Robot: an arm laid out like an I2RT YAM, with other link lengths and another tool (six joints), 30 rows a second.
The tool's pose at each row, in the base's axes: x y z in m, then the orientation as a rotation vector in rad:
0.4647, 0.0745, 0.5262, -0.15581, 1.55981, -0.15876
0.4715, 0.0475, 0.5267, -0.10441, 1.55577, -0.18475
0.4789, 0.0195, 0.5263, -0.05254, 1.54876, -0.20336
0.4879, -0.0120, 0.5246, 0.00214, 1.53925, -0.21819
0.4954, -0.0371, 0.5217, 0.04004, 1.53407, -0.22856
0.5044, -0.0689, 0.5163, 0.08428, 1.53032, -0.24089
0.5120, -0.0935, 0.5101, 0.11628, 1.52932, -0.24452
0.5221, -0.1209, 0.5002, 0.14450, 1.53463, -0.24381
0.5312, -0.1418, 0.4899, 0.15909, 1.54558, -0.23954
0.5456, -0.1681, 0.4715, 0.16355, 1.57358, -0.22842
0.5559, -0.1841, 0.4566, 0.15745, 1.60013, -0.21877
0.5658, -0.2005, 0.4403, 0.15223, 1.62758, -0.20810
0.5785, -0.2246, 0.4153, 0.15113, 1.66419, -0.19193
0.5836, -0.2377, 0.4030, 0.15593, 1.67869, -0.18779
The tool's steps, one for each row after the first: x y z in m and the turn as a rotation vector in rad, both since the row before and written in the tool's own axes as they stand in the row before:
0.0049, -0.0265, 0.0068, 0.04953, 0.00042, 0.01591
0.0056, -0.0270, 0.0088, 0.04552, -0.00239, 0.02089
0.0069, -0.0298, 0.0119, 0.04525, -0.00421, 0.02512
0.0065, -0.0232, 0.0108, 0.03135, -0.00108, 0.01725
0.0094, -0.0289, 0.0140, 0.03657, 0.00148, 0.01977
0.0089, -0.0218, 0.0122, 0.02301, 0.00295, 0.01755
0.0124, -0.0235, 0.0156, 0.01738, 0.00888, 0.01734
0.0118, -0.0174, 0.0136, 0.00598, 0.01278, 0.01053
0.0199, -0.0209, 0.0201, -0.00584, 0.02838, 0.00656
0.0153, -0.0123, 0.0140, -0.01139, 0.02560, -0.00088
0.0164, -0.0129, 0.0140, -0.01144, 0.02666, 0.00018
0.0247, -0.0196, 0.0193, -0.01280, 0.03634, 0.00511
0.0119, -0.0113, 0.0090, -0.00043, 0.01497, 0.00404

